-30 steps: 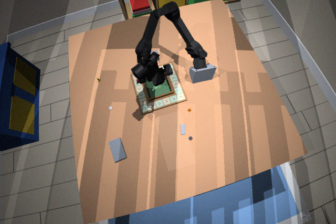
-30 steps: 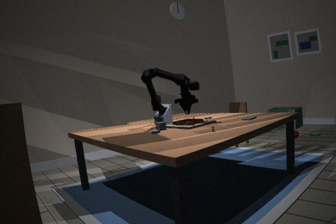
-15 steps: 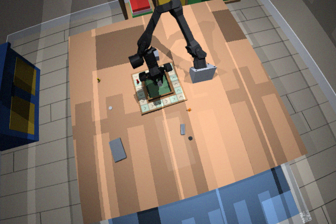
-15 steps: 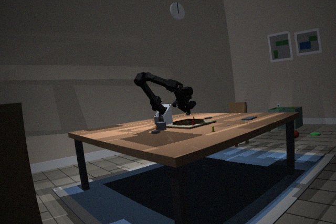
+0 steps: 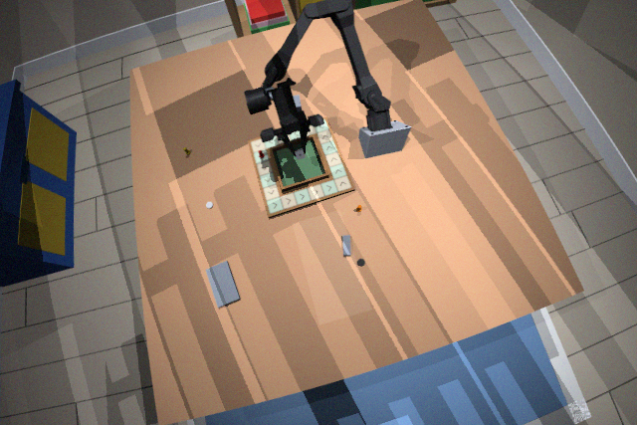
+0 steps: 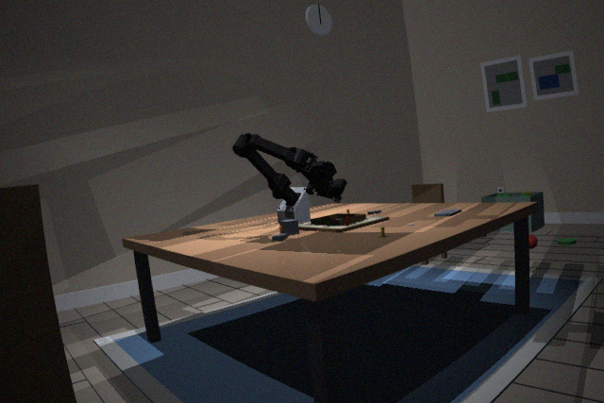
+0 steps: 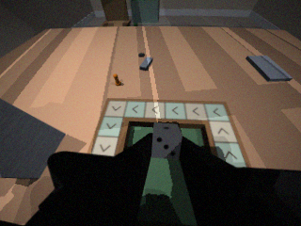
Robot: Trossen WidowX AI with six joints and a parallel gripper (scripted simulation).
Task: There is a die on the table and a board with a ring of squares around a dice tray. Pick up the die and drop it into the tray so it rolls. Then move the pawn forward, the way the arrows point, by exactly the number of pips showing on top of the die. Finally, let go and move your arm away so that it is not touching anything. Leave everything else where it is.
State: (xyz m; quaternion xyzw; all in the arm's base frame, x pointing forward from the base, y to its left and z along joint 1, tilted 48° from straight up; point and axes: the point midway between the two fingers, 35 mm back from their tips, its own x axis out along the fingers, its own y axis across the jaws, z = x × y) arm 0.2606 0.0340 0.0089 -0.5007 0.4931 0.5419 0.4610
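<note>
My gripper tip is right at the white die. Round my gripper tip: red pawn 13 cm ahead, 7 cm to the right, 7 cm below; white disc 32 cm ahead, 7 cm to the left, 10 cm below; small grey block 9 cm behind, 28 cm to the left, 10 cm below.
</note>
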